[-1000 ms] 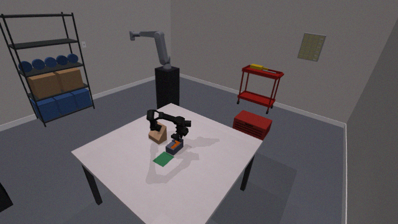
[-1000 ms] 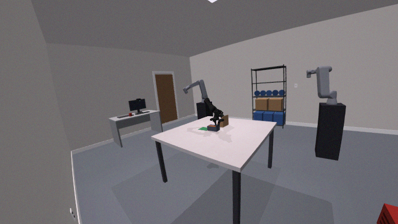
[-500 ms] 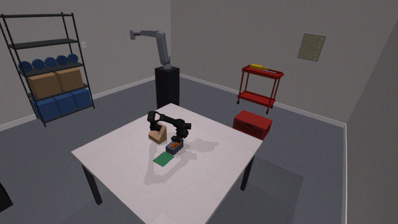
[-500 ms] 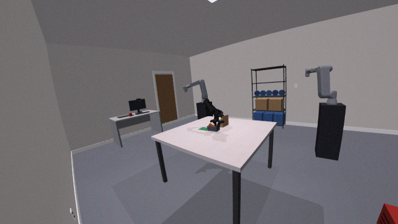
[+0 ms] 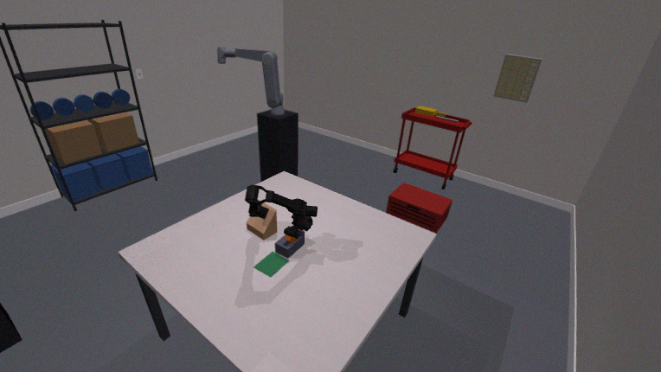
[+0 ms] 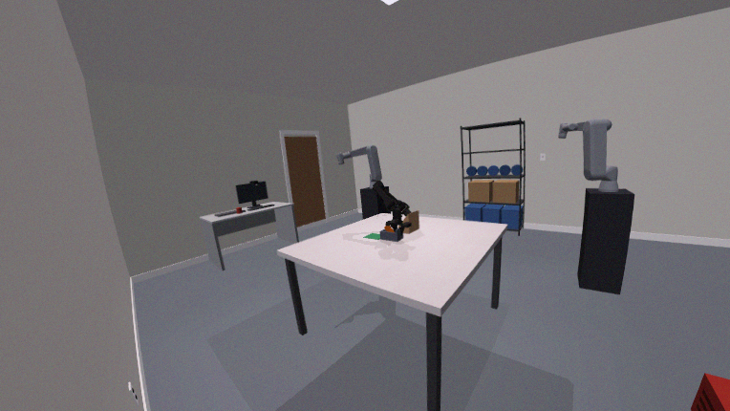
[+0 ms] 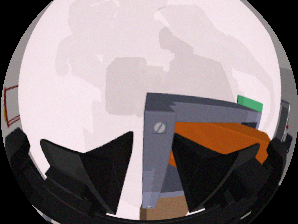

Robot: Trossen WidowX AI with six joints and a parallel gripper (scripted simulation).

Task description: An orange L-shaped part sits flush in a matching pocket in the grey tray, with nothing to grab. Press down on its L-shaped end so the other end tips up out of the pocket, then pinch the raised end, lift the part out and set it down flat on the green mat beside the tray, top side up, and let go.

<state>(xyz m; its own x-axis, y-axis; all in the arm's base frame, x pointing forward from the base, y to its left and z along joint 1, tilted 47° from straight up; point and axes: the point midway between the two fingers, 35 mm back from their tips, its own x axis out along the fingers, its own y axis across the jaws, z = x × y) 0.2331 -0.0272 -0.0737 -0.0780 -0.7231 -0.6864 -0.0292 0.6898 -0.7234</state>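
Right now the orange L-shaped part is 50 mm to the right of my gripper tip and 10 mm above it. Also, from my gripper tip: green mat (220 mm to the right, 50 mm below).
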